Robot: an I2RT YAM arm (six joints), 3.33 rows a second.
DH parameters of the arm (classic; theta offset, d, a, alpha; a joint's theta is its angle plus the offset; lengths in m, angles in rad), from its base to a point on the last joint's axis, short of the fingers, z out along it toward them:
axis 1: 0 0.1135 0.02 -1.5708
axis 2: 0 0 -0.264 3.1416
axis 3: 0.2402 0 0.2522 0
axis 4: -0.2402 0 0.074 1.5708
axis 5: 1.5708 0 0 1.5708
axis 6: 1.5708 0.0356 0 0
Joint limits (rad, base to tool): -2.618..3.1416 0..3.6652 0..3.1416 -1.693..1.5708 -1.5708..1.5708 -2.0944..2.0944
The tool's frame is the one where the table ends.
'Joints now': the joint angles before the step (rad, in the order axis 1, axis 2, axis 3, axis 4, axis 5, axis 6). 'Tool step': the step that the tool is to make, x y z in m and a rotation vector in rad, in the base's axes. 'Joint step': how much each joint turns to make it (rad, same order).
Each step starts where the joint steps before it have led.
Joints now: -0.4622, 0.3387, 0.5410, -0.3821, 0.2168, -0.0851
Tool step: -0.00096, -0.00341, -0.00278, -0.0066, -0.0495, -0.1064
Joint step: 0.0005, -0.0114, -0.0296, 0.0565, 0.1029, 0.0343
